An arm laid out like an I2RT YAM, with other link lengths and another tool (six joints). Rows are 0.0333 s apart.
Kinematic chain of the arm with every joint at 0, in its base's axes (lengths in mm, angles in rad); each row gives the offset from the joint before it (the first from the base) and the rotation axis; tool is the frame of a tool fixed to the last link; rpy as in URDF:
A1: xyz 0 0 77.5 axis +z
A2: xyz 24 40.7 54.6 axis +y
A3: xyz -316.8 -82.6 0 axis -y
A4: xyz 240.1 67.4 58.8 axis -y
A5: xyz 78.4 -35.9 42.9 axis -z
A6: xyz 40.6 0 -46.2 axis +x
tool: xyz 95 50 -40 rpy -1.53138 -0.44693 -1.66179
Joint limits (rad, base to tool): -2.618..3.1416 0..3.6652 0..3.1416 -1.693..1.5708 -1.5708..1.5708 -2.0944..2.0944
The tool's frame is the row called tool.
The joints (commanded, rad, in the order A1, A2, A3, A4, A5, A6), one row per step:
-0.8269 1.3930 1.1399 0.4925 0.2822 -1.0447
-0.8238 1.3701 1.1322 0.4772 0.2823 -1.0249
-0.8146 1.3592 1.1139 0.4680 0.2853 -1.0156
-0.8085 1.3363 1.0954 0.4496 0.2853 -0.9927
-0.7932 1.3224 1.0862 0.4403 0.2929 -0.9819
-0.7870 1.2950 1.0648 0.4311 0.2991 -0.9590
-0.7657 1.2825 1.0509 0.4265 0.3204 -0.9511
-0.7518 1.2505 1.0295 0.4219 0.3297 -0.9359
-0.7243 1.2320 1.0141 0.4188 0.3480 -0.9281
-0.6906 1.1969 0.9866 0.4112 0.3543 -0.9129
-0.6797 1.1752 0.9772 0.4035 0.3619 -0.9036
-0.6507 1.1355 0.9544 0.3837 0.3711 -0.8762
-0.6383 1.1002 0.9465 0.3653 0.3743 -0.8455
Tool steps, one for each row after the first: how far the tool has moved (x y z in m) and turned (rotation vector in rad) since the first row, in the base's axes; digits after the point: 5 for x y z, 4 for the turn. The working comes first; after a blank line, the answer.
Tool pose at each row, in the base's axes (x y z in m, rotation vector in rad; the steps are taken from these numbers as rounded here):
0.24976 -0.35597 0.42483 1.2071 -0.8970 1.8199
0.24716 -0.34945 0.42711 1.2033 -0.9120 1.8367
0.24801 -0.34439 0.42092 1.2212 -0.9237 1.8370
0.24633 -0.33689 0.41731 1.2323 -0.9453 1.8482
0.24807 -0.33009 0.41634 1.2386 -0.9543 1.8592
0.24468 -0.32224 0.41481 1.2345 -0.9762 1.8737
0.24651 -0.31530 0.41188 1.2375 -0.9896 1.8766
0.24363 -0.30543 0.41268 1.2297 -1.0005 1.8962
0.24604 -0.29587 0.41139 1.2335 -1.0072 1.9101
0.24790 -0.28068 0.40938 1.2485 -1.0098 1.9421
0.24561 -0.27418 0.41078 1.2432 -1.0168 1.9553
0.24451 -0.25953 0.40930 1.2519 -1.0354 1.9875
0.24069 -0.24950 0.41328 1.2396 -1.0569 2.0231

-0.00260 0.00652 0.00228 0.0086 -0.0172 0.0075
-0.00175 0.01158 -0.00391 0.0253 -0.0146 0.0157
-0.00343 0.01908 -0.00752 0.0456 -0.0250 0.0265
-0.00169 0.02588 -0.00849 0.0548 -0.0322 0.0364
-0.00508 0.03373 -0.01002 0.0680 -0.0509 0.0413
-0.00325 0.04067 -0.01295 0.0787 -0.0566 0.0431
-0.00613 0.05054 -0.01215 0.0826 -0.0752 0.0514
-0.00372 0.06010 -0.01344 0.0891 -0.0841 0.0625
-0.00186 0.07529 -0.01545 0.0982 -0.0969 0.0932
-0.00415 0.08179 -0.01405 0.1007 -0.1092 0.0988
-0.00525 0.09644 -0.01553 0.1179 -0.1309 0.1242
-0.00907 0.10647 -0.01155 0.1276 -0.1639 0.1406

